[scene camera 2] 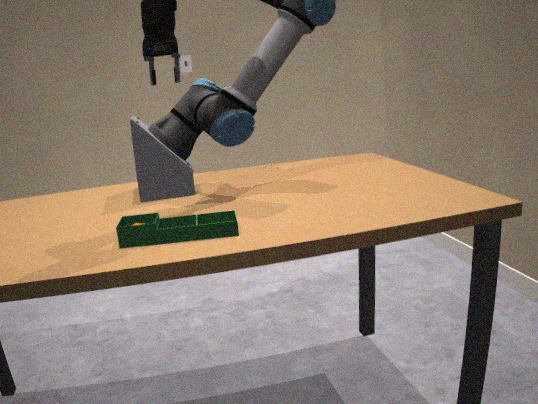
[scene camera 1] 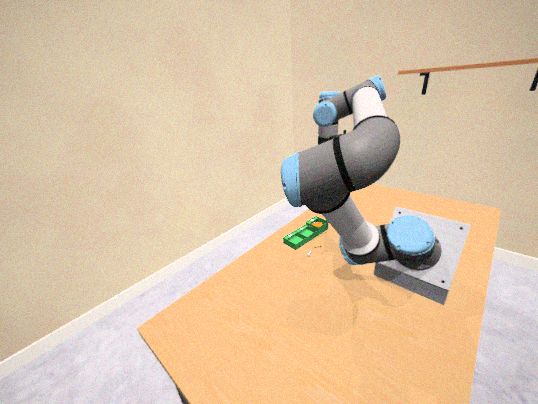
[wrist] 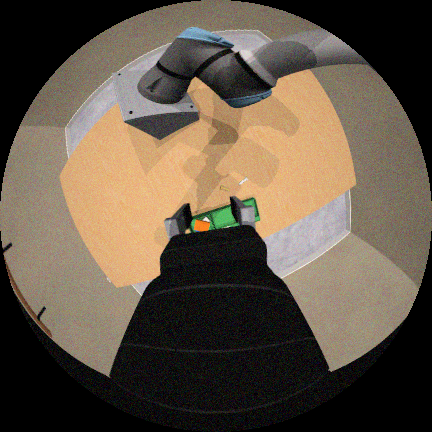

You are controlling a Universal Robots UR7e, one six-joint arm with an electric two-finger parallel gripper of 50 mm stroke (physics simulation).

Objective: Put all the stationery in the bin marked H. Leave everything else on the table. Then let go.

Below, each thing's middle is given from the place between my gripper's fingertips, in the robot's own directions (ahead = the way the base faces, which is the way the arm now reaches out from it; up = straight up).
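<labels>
My hand: 130 mm short of the green three-compartment bin (scene camera 2: 153,231), 300 mm above it.
</labels>
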